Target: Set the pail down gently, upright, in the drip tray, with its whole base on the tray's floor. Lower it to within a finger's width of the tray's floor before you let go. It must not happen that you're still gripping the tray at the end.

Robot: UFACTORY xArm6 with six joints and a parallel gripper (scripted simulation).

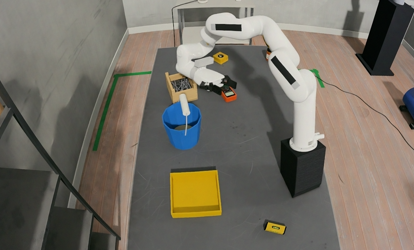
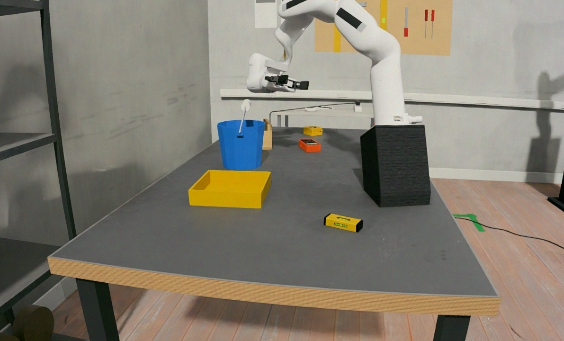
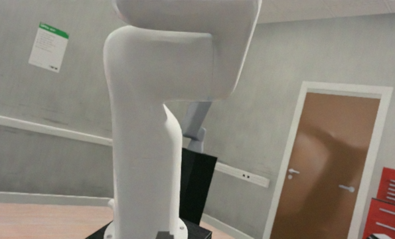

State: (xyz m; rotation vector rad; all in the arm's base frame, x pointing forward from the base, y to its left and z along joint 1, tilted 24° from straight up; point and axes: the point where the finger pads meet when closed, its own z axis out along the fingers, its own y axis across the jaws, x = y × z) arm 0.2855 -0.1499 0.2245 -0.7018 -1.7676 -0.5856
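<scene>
My hand is 19 cm short of the white bail handle and 11 cm above it. The rest, counted from my hand: blue pail (19 cm ahead, 17 cm below); orange multimeter (4 cm behind, 29 cm to the right, 29 cm below); yellow drip tray (16 cm ahead, 32 cm to the left, 29 cm below).
</scene>
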